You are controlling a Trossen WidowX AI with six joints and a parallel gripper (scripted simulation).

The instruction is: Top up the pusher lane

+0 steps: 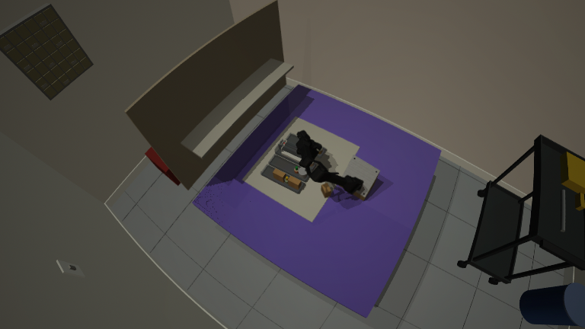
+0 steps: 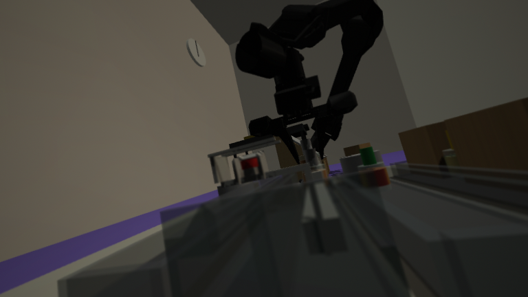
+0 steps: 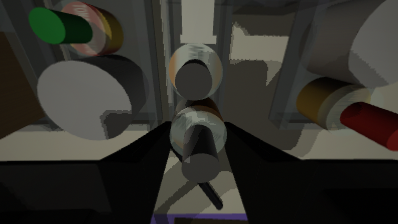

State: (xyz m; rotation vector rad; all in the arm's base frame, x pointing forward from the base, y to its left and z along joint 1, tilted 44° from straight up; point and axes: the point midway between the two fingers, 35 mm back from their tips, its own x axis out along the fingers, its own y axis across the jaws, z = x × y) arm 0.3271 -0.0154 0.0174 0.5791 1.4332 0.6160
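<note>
My gripper tip is now 120 mm past the black bar, 50 mm above it and 10 mm to the left of it. The rest, counted from my gripper tip: cardboard box: 180 mm behind, 110 mm to the left, 20 mm below.
</note>
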